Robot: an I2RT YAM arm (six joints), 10 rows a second.
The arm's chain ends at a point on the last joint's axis. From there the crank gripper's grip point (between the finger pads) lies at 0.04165 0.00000 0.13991 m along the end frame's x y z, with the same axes.
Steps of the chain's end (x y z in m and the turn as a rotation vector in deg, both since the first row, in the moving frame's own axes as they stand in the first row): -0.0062, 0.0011, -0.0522, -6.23, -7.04, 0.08; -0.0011, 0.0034, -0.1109, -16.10, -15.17, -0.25; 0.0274, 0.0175, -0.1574, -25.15, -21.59, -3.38; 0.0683, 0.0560, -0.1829, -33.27, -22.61, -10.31; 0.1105, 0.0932, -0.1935, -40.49, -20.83, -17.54; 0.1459, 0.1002, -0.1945, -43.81, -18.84, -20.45; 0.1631, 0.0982, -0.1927, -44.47, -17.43, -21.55; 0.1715, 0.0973, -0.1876, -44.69, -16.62, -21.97; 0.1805, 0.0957, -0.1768, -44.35, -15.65, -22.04; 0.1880, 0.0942, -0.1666, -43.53, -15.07, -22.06; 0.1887, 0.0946, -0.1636, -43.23, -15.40, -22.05
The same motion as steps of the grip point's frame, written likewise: -0.0236, 0.0166, -0.0490, -6.23, -7.04, 0.08; -0.0386, 0.0432, -0.1104, -16.10, -15.17, -0.25; -0.0236, 0.0780, -0.1648, -25.15, -21.59, -3.38; 0.0210, 0.1328, -0.1988, -33.27, -22.61, -10.31; 0.0754, 0.1816, -0.2175, -40.49, -20.83, -17.54; 0.1192, 0.1928, -0.2225, -43.81, -18.84, -20.45; 0.1407, 0.1907, -0.2214, -44.47, -17.43, -21.55; 0.1514, 0.1896, -0.2165, -44.69, -16.62, -21.97; 0.1624, 0.1868, -0.2051, -44.35, -15.65, -22.04; 0.1708, 0.1835, -0.1936, -43.53, -15.07, -22.06; 0.1706, 0.1835, -0.1902, -43.23, -15.40, -22.05
